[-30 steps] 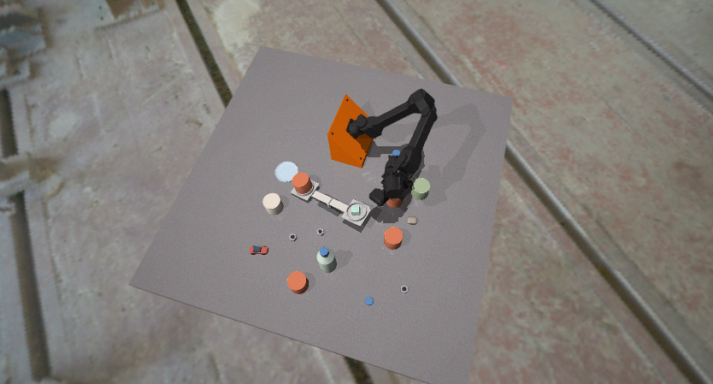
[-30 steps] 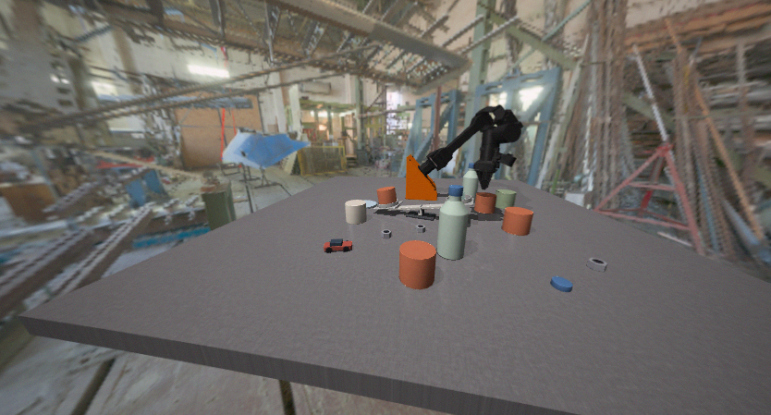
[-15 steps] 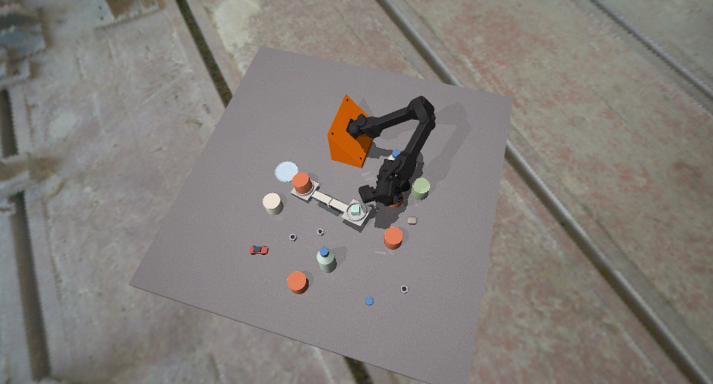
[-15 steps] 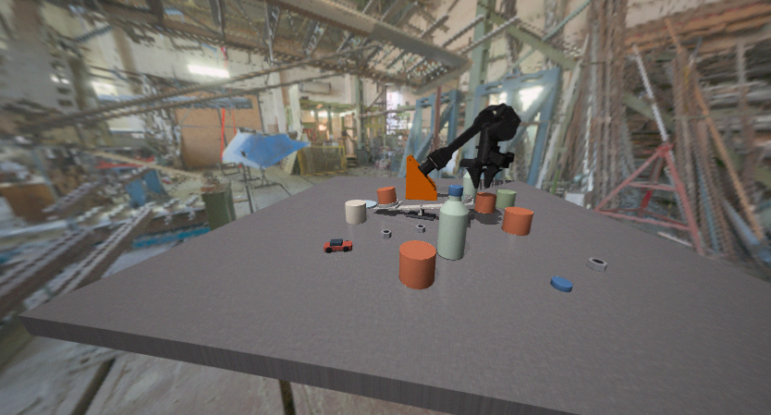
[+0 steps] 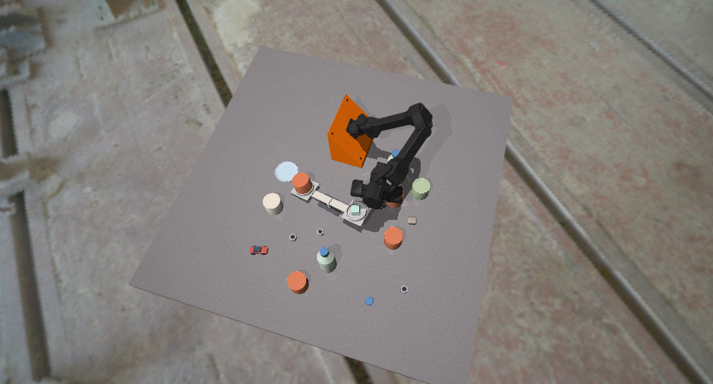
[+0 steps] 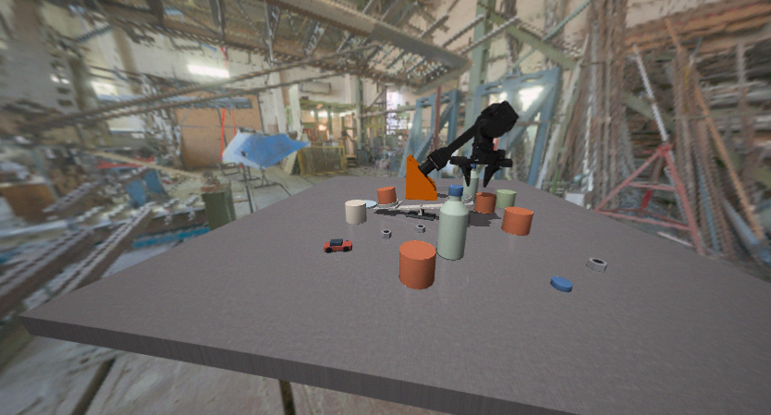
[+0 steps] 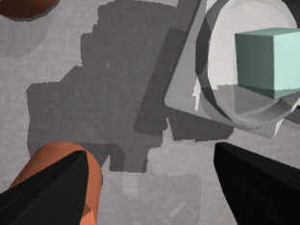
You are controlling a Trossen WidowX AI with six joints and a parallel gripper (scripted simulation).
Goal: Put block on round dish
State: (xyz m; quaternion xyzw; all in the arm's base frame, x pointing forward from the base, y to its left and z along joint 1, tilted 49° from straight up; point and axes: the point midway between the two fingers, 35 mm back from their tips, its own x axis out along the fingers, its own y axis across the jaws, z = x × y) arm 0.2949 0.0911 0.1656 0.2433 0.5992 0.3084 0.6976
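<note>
The pale blue round dish lies 42 cm to the right of my gripper tip, 11 cm below it and 8 cm behind it. The rest, counted from my gripper tip: green cup (17 cm to the left, 14 cm behind, 7 cm below); cream cup (42 cm to the right, 9 cm ahead, 7 cm below); blue disc (35 cm ahead, 11 cm below, 8 cm to the left).
</note>
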